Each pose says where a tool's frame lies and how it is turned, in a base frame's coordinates. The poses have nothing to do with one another.
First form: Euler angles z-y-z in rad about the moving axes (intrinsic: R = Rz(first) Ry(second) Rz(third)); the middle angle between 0 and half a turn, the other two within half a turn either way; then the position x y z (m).
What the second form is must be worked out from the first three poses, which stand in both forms.
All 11 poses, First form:
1: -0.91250 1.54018 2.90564 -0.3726 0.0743 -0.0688
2: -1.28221 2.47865 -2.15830 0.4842 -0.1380 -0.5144
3: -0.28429 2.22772 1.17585 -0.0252 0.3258 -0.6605
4: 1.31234 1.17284 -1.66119 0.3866 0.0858 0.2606
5: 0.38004 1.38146 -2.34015 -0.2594 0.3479 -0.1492
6: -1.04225 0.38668 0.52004 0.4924 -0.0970 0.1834
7: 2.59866 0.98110 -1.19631 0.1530 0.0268 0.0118
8: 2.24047 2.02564 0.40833 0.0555 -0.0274 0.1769
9: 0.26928 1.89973 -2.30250 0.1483 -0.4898 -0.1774
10: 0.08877 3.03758 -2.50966 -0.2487 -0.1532 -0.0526
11: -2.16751 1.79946 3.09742 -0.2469 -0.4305 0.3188
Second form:
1:
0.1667 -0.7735 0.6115 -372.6
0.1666 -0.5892 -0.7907 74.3
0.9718 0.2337 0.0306 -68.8
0 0 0 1

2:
-0.6736 -0.7181 0.1752 484.2
-0.6557 0.4712 -0.5900 -138.0
0.3411 -0.5122 -0.7882 -514.4
0 0 0 1

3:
0.0333 0.6490 0.7601 -25.2
0.9519 0.2112 -0.2221 325.8
-0.3047 0.7309 -0.6107 -660.5
0 0 0 1

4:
0.9539 0.1859 0.2356 386.6
-0.2884 0.3501 0.8912 85.8
0.0832 -0.9181 0.3875 260.6
0 0 0 1

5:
0.1449 0.3836 0.9121 -259.4
-0.7157 -0.5959 0.3643 347.9
0.6832 -0.7055 0.1882 -149.2
0 0 0 1

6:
0.8344 0.5173 0.1902 492.4
-0.4435 0.8350 -0.3257 -97.0
-0.3273 0.1874 0.9262 183.4
0 0 0 1

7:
0.3067 -0.6321 -0.7116 153.0
0.9020 -0.0458 0.4294 26.8
-0.3040 -0.7735 0.5561 11.8
0 0 0 1

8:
-0.0610 -0.8278 -0.5576 55.5
-0.5626 -0.4329 0.7043 -27.4
-0.8245 0.3567 -0.4393 176.9
0 0 0 1

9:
0.4060 -0.0539 0.9123 148.3
-0.6598 -0.7080 0.2518 -489.8
0.6323 -0.7041 -0.3230 -177.4
0 0 0 1

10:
0.8517 -0.5137 0.1034 -248.7
-0.5172 -0.8558 0.0092 -153.2
0.0838 -0.0613 -0.9946 -52.6
0 0 0 1

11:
-0.0907 -0.8320 -0.5473 -246.9
-0.2121 0.5531 -0.8057 -430.5
0.9730 0.0430 -0.2267 318.8
0 0 0 1

